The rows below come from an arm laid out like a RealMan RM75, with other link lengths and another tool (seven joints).
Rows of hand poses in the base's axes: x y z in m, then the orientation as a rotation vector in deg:
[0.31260 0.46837 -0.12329 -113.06 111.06 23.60]
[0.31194 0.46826 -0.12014 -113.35 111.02 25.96]
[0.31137 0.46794 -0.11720 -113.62 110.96 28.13]
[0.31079 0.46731 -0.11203 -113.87 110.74 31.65]
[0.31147 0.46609 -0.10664 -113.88 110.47 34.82]
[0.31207 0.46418 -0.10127 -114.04 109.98 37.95]
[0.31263 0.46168 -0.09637 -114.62 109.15 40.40]
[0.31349 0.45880 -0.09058 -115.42 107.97 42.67]
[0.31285 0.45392 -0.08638 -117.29 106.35 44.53]
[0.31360 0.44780 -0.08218 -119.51 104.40 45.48]
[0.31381 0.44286 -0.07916 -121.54 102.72 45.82]
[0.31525 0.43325 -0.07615 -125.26 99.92 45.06]
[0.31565 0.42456 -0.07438 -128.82 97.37 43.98]
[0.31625 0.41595 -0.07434 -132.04 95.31 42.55]
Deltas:
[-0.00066 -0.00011 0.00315 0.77 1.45 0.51]
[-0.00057 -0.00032 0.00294 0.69 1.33 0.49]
[-0.00058 -0.00063 0.00517 1.25 2.07 0.73]
[0.00068 -0.00122 0.00539 1.23 1.79 0.56]
[0.00060 -0.00191 0.00537 1.22 1.72 0.74]
[0.00056 -0.00250 0.00490 0.93 1.26 1.01]
[0.00086 -0.00288 0.00579 0.94 1.05 1.24]
[-0.00064 -0.00488 0.00420 0.46 0.86 1.98]
[0.00075 -0.00612 0.00420 0.18 0.23 2.17]
[0.00021 -0.00494 0.00302 -0.06 -0.06 1.86]
[0.00144 -0.00961 0.00301 -0.68 -0.84 3.11]
[0.00040 -0.00869 0.00177 -0.89 -0.90 2.88]
[0.00060 -0.00861 0.00004 -1.11 -0.95 2.45]

